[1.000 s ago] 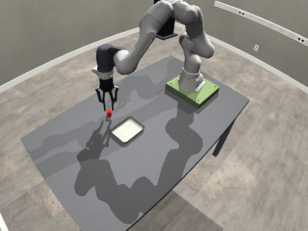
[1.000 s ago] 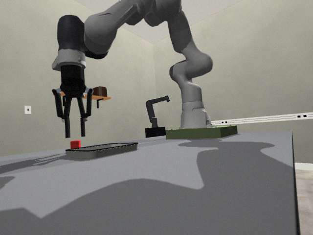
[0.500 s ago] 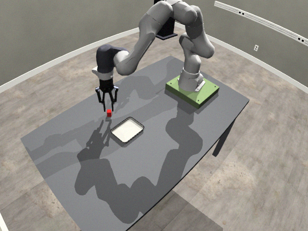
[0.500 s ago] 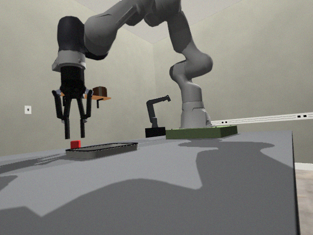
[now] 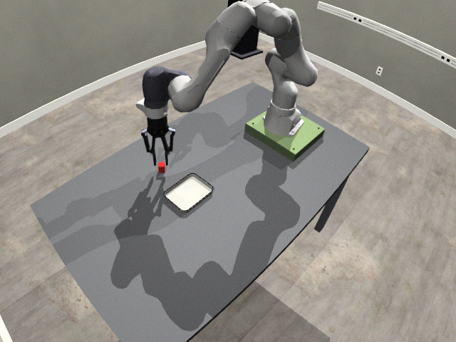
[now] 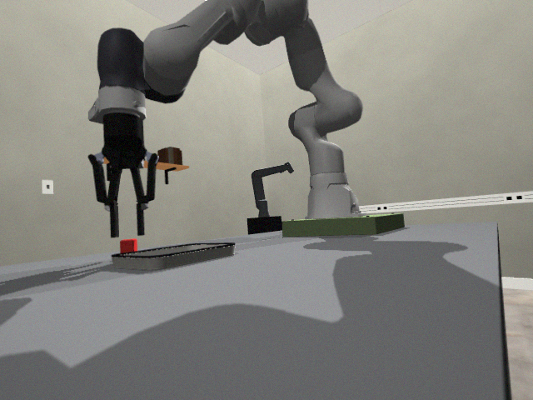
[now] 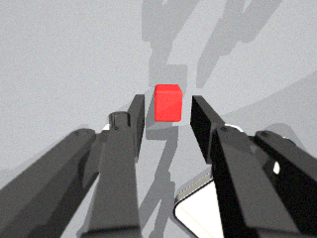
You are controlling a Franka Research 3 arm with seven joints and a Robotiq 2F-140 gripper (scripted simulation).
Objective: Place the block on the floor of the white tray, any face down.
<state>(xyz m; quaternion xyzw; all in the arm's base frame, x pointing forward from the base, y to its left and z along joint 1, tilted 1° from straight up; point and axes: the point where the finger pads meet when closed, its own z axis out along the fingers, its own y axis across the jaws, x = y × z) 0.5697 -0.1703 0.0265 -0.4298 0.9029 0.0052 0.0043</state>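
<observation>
Now: the red block 60 mm below my hand. Also, from my hand: white tray: 170 mm to the left, 60 mm below.
</observation>
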